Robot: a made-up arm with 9 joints. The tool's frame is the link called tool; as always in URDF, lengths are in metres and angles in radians. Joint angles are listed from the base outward. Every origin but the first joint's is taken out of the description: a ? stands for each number. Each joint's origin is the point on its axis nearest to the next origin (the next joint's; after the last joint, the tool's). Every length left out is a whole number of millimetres.
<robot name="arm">
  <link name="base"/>
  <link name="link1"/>
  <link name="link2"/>
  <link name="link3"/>
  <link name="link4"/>
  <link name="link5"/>
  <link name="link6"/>
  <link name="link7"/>
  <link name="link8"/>
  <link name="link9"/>
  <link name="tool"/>
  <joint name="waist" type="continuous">
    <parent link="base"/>
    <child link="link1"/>
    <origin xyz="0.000 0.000 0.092" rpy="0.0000 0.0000 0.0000"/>
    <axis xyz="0 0 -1"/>
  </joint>
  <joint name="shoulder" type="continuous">
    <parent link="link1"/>
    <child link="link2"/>
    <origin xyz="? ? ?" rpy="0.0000 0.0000 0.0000"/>
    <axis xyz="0 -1 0"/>
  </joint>
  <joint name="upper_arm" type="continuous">
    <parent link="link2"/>
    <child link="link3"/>
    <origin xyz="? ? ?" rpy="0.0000 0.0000 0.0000"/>
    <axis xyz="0 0 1"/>
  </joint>
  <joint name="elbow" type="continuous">
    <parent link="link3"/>
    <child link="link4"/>
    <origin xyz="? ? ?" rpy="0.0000 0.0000 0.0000"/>
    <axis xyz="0 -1 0"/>
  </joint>
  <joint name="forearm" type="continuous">
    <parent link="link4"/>
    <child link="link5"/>
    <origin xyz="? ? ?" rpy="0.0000 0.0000 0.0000"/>
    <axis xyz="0 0 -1"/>
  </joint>
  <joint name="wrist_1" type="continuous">
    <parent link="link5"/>
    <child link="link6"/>
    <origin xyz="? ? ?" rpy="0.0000 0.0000 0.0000"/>
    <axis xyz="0 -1 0"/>
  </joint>
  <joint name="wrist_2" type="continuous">
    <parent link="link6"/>
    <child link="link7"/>
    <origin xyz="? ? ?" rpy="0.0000 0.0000 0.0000"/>
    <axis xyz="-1 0 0"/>
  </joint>
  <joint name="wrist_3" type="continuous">
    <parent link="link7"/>
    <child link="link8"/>
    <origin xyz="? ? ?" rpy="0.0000 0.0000 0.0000"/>
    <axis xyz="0 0 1"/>
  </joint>
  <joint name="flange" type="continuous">
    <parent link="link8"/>
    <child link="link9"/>
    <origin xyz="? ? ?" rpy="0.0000 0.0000 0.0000"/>
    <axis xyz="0 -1 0"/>
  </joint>
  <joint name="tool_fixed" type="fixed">
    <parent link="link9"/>
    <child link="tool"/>
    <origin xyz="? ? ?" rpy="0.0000 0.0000 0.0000"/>
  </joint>
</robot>
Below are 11 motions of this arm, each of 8 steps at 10 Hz.
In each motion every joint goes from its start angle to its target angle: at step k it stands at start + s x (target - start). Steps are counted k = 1, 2, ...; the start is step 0. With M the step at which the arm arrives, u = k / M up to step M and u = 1 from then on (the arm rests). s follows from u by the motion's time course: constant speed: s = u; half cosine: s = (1 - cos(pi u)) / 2; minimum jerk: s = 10 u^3 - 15 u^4 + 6 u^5.
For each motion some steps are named. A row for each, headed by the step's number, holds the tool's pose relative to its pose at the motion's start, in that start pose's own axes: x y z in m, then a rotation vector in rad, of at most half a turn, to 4 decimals.
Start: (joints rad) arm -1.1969 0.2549 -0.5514 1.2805 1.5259 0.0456 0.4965 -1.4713 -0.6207
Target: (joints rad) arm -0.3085 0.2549 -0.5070 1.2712 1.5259 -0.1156 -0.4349 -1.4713 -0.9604
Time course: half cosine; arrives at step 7
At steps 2, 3, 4, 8:
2: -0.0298 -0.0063 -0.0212 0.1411 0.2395 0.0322
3: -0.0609 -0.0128 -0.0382 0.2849 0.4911 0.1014
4: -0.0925 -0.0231 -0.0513 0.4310 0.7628 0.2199
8: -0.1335 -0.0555 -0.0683 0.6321 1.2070 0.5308

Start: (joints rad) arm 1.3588 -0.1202 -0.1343 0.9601 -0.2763 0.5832 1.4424 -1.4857 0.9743
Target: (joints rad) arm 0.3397 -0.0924 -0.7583 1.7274 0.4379 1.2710 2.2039 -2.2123 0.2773
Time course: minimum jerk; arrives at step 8
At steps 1, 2, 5, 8:
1: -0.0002 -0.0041 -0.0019 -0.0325 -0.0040 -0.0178
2: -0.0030 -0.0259 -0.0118 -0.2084 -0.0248 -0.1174
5: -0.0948 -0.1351 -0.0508 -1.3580 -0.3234 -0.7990
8: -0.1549 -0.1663 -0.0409 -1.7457 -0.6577 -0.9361

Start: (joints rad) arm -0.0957 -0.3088 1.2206 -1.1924 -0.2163 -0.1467 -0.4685 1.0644 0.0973
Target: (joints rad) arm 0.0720 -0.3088 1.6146 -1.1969 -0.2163 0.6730 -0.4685 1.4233 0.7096
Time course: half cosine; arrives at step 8
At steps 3, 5, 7, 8:
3: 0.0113 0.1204 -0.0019 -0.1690 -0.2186 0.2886
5: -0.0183 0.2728 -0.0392 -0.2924 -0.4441 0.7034
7: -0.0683 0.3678 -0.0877 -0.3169 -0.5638 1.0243
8: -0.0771 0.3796 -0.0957 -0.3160 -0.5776 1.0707

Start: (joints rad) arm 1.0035 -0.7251 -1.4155 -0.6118 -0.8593 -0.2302 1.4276 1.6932 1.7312
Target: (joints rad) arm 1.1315 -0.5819 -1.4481 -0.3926 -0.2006 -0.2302 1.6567 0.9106 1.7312
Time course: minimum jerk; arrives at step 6
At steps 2, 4, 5, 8:
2: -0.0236 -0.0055 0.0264 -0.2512 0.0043 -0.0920
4: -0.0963 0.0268 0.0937 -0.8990 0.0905 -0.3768
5: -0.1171 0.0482 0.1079 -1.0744 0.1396 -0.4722
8: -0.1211 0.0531 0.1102 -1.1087 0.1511 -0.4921

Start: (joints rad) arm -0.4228 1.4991 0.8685 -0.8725 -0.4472 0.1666 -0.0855 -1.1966 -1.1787
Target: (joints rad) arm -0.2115 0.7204 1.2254 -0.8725 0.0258 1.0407 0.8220 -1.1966 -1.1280
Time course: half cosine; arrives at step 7
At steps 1, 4, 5, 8:
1: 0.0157 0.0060 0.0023 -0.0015 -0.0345 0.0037
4: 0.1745 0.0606 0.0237 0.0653 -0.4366 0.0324
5: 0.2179 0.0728 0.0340 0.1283 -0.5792 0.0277
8: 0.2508 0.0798 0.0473 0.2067 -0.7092 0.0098

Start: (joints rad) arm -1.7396 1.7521 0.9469 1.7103 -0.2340 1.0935 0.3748 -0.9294 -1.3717
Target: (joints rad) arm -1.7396 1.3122 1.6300 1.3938 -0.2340 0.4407 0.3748 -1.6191 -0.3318
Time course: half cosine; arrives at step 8
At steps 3, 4, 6, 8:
3: 0.0118 0.0548 0.0286 0.2071 -0.1040 -0.4319
4: 0.0241 0.0829 0.0529 0.2659 -0.1661 -0.7250
6: 0.0554 0.1265 0.1128 0.2163 -0.2329 -1.2687
8: 0.0729 0.1414 0.1446 0.1347 -0.2315 -1.4759

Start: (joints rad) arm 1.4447 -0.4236 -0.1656 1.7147 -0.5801 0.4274 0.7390 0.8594 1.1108
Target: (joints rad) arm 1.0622 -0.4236 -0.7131 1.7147 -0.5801 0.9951 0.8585 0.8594 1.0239
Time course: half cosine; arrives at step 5
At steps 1, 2, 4, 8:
1: -0.0039 0.0060 0.0131 -0.0362 -0.0109 0.0372
2: -0.0167 0.0212 0.0469 -0.1352 -0.0441 0.1312
4: -0.0592 0.0512 0.1183 -0.3770 -0.1417 0.3189
8: -0.0683 0.0558 0.1298 -0.4208 -0.1616 0.3473

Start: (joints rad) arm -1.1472 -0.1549 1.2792 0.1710 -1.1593 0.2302 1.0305 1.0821 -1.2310
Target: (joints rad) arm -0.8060 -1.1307 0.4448 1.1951 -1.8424 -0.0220 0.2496 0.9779 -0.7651
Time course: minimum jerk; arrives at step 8
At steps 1, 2, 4, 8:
1: -0.0021 0.0038 -0.0093 0.0159 -0.0099 -0.0030
2: -0.0132 0.0286 -0.0563 0.0979 -0.0592 -0.0177
4: -0.0528 0.1932 -0.1772 0.4038 -0.2191 -0.0078
8: -0.0725 0.3760 -0.1244 0.7984 -0.4538 0.2451

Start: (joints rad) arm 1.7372 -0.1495 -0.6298 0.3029 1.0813 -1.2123 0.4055 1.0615 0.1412
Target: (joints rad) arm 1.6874 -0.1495 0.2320 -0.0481 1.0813 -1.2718 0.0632 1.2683 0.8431
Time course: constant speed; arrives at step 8
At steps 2, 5, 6, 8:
2: 0.0500 0.0809 -0.1009 0.0396 -0.0113 0.1101
5: 0.0722 0.1910 -0.2819 0.1101 -0.0229 0.2222
6: 0.0645 0.2222 -0.3473 0.1320 -0.0265 0.2472
8: 0.0261 0.2726 -0.4806 0.1684 -0.0355 0.2835

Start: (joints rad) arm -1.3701 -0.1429 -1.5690 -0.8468 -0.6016 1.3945 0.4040 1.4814 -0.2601
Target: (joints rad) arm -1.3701 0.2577 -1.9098 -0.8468 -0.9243 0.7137 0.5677 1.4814 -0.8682
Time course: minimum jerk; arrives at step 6
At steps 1, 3, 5, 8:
1: -0.0102 -0.0050 -0.0034 0.0192 0.0123 -0.0008
3: -0.1418 -0.0353 -0.0582 0.2360 0.1467 0.0604
5: -0.2588 -0.0116 -0.1260 0.3484 0.2428 0.2209
8: -0.2669 -0.0080 -0.1316 0.3515 0.2492 0.2355

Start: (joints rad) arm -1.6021 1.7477 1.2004 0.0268 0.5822 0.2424 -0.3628 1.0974 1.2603
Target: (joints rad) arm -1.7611 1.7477 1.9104 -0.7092 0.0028 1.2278 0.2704 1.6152 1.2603
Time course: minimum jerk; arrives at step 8
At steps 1, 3, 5, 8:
1: -0.0018 0.0122 -0.0022 0.0276 0.0084 0.0129
3: -0.0323 0.2075 0.0089 0.4696 0.0983 0.2264
5: -0.0858 0.4634 0.1814 1.1576 0.0705 0.6088
8: -0.1198 0.5444 0.3186 1.4892 -0.0323 0.8283

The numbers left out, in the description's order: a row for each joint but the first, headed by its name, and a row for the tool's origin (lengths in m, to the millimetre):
shoulder: -0.101 0.117 0.000
upper_arm: -0.063 0.000 0.075
elbow: 0.316 0.129 0.000
forearm: 0.112 0.000 0.115
wrist_1: -0.023 -0.005 0.000
wrist_2: 0.019 0.000 0.204
wrist_3: 0.000 0.228 -0.021
flange: 0.018 -0.082 0.000
tool: 0.095 0.000 -0.031

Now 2 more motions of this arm.
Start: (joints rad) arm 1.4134 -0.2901 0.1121 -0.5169 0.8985 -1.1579 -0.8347 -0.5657 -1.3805
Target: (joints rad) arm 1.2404 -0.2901 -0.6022 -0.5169 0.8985 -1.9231 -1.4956 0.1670 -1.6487
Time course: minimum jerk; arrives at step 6
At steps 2, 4, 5, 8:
2: -0.0960 0.0593 0.0763 0.0335 0.2761 0.1600
4: -0.2889 0.1160 0.3665 0.1705 0.8367 0.7501
5: -0.3155 0.1037 0.4588 0.2323 0.9363 0.9442
8: -0.3189 0.0999 0.4770 0.2464 0.9525 0.9832

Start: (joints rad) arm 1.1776 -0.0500 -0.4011 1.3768 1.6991 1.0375 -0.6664 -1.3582 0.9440
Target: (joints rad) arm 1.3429 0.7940 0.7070 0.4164 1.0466 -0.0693 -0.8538 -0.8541 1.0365
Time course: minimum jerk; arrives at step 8
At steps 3, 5, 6, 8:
3: 0.0452 0.2155 0.0181 -0.3469 0.3026 0.3295
5: 0.0692 0.4521 -0.0551 -0.6628 1.0799 0.8517
6: 0.0681 0.4874 -0.0444 -0.6558 1.4031 1.0778
8: 0.0757 0.4949 -0.0171 -0.6111 1.5845 1.2299

